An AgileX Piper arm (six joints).
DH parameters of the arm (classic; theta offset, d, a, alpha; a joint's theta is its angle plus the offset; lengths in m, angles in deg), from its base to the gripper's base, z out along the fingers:
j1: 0 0.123 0 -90
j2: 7.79 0 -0.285 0
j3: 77.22 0 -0.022 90
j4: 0 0.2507 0 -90
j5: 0 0 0 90
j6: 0 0.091 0 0
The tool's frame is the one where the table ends.
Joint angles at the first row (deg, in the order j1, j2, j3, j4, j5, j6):
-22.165 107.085 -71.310 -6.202 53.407 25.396
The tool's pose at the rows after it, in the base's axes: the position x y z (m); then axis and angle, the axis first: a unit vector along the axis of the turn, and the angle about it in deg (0 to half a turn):
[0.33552 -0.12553 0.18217 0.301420 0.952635 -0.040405 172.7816]
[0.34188 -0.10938 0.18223 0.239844 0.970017 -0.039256 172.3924]
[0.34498 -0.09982 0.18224 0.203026 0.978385 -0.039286 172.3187]
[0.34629 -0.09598 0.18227 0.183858 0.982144 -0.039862 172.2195]
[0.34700 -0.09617 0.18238 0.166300 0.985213 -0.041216 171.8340]
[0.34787 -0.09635 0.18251 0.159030 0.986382 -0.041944 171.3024]
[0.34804 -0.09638 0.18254 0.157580 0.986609 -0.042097 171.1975]
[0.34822 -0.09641 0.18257 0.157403 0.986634 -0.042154 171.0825]
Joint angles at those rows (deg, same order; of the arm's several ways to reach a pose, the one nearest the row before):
-19.401 107.084 -71.309 -5.562 51.967 18.865
-16.703 107.085 -71.311 -5.243 51.498 14.063
-15.120 107.086 -71.311 -5.148 51.378 11.266
-14.476 107.086 -71.310 -5.148 51.242 9.675
-14.484 107.085 -71.311 -5.148 50.774 7.641
-14.485 107.085 -71.310 -5.148 50.206 6.817
-14.485 107.085 -71.309 -5.148 50.094 6.654
-14.484 107.085 -71.310 -5.149 49.979 6.639

